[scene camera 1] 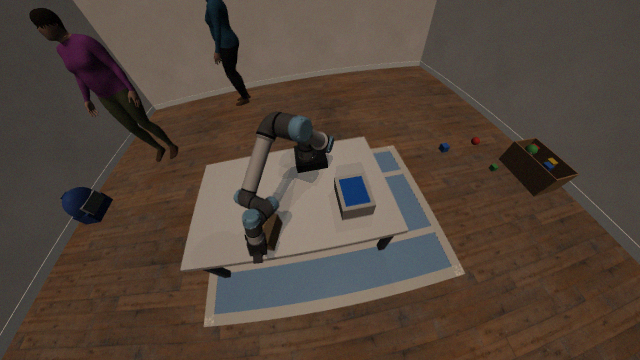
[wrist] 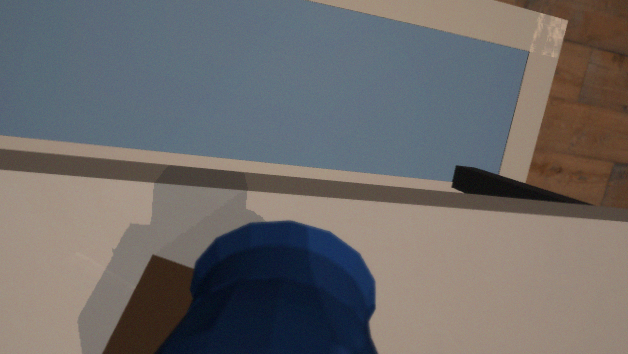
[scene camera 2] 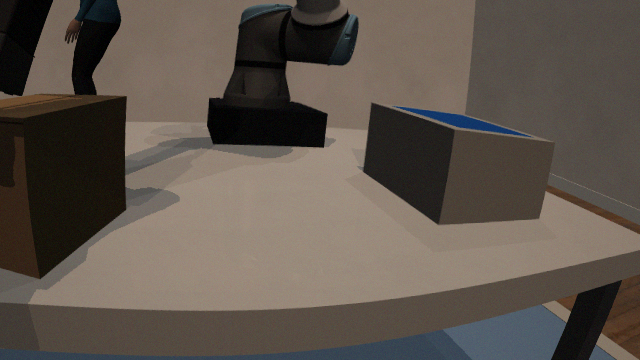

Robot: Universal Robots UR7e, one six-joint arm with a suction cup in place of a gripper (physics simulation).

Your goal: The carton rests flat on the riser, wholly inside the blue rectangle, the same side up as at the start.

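Frame: origin at the arm's base, x ahead, y left, z up, level; centimetres.
Seen in the pictures: hand, tool point: (wrist: 283,300); arm's base, link origin: (scene camera 1: 307,155) (scene camera 2: 255,104).
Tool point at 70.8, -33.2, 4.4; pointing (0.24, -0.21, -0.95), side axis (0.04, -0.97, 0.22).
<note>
Pixels of each thing's middle, then the offset from my tool point to it, as dx, dy, dz. Level surfaces: height alone.
- brown carton, body centre: (scene camera 2: 36,167) (scene camera 1: 265,230) -15.5, +1.3, -5.2
- white table, surface height: dz -11.7
- grey riser, body centre: (scene camera 2: 455,157) (scene camera 1: 353,195) -29.3, +57.6, -5.7
- blue rectangle, body centre: (scene camera 2: 460,120) (scene camera 1: 354,190) -29.3, +57.6, +0.3
The brown carton (scene camera 1: 273,231) (scene camera 2: 101,162) (wrist: 142,308) stands on the white table (scene camera 1: 312,216) (scene camera 2: 273,232) (wrist: 440,266) near its front left edge. My blue suction cup (wrist: 284,266) (scene camera 1: 257,256) hangs by the table's front edge, beside the carton. In the wrist view it overlaps only the carton's near corner and mostly covers bare table. Nothing hangs from the cup. The grey riser (scene camera 1: 358,211) (scene camera 2: 491,178) stands on the right half of the table. The blue rectangle (scene camera 1: 353,190) (scene camera 2: 461,120) on its top is bare.
The arm's black base block (scene camera 1: 310,161) (scene camera 2: 266,123) sits at the table's back middle. A blue and white floor mat (scene camera 1: 331,275) (wrist: 306,87) lies under the table. Two people (scene camera 1: 225,46) (scene camera 1: 106,85) are at the back left. A toy bin (scene camera 1: 531,166) is at the right.
</note>
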